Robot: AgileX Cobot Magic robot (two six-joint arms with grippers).
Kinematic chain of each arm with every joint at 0, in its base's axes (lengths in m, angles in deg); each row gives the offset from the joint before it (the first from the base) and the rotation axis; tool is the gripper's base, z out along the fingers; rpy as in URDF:
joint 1: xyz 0 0 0.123 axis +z
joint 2: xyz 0 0 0 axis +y
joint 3: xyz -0.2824 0 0.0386 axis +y
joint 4: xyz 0.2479 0 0.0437 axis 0.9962 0 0.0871
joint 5: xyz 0 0 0 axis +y
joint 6: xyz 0.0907 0 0.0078 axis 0.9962 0 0.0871
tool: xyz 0 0 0 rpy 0 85 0
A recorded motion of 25 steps. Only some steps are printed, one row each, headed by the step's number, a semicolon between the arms.
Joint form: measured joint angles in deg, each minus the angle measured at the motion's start. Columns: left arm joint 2, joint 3, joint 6, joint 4, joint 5, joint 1; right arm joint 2, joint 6, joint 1, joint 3, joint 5, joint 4.
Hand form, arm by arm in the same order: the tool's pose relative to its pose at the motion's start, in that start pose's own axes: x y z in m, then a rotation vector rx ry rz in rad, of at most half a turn. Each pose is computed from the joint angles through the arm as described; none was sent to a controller.
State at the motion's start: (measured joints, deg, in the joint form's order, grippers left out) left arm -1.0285 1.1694 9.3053 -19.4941 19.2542 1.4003; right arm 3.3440 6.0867 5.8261 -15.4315 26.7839 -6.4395
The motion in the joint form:
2: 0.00 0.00 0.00 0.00 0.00 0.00; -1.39 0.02 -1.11 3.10 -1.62 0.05
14: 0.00 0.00 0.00 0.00 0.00 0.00; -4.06 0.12 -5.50 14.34 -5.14 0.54
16: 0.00 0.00 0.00 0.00 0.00 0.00; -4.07 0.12 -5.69 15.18 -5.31 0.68
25: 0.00 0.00 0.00 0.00 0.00 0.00; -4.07 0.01 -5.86 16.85 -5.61 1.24
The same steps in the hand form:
2: 0.0000 0.0000 0.0000 0.0000 0.0000 0.0000; 0.0135 -0.0005 0.0037 0.0159 0.0018 0.0029
14: 0.0000 0.0000 0.0000 0.0000 0.0000 0.0000; 0.0689 -0.0032 0.0196 0.0821 0.0904 0.0229
16: 0.0000 0.0000 0.0000 0.0000 0.0000 0.0000; 0.0734 -0.0033 0.0207 0.0843 0.1019 0.0259
25: 0.0000 0.0000 0.0000 0.0000 0.0000 0.0000; 0.0825 -0.0031 0.0230 0.0836 0.1259 0.0340

